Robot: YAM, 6 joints.
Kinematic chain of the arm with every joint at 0, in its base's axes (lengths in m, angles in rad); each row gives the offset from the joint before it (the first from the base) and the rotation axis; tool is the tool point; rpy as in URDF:
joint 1: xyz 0 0 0.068 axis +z
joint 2: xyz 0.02 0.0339 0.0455 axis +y
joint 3: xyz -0.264 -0.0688 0 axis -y
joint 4: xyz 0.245 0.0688 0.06 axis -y
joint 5: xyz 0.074 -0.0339 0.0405 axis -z
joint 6: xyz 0.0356 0 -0.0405 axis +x
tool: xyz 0 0 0 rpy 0 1.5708 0
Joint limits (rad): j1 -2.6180..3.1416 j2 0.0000..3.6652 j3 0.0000..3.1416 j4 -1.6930..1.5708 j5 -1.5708..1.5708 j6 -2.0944..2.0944
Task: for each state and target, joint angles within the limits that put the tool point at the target. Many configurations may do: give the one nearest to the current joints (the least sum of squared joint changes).
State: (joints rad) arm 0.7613 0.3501 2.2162 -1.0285 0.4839 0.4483
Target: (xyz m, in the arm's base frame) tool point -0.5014 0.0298 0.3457
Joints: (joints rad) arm -0.0872 0.1242 2.6343 -0.6840 0.4030 0.4483
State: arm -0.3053 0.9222 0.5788 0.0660 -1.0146 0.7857
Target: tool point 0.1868 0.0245 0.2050
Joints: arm -0.0337 0.9497 0.4014 0.0153 -1.0443 0.7857
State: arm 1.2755 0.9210 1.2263 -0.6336 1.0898 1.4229
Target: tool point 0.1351 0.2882 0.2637
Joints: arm 1.2286 1.5437 1.1461 -0.5363 1.0326 1.4229
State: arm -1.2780 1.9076 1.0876 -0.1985 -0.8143 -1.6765
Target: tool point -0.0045 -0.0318 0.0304
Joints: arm -1.8716 2.0391 0.1429 -0.5810 -0.1445 -1.6765
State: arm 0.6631 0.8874 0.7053 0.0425 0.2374 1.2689
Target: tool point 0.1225 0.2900 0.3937
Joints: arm 1.1894 1.3193 1.1616 0.1920 0.1625 1.2689
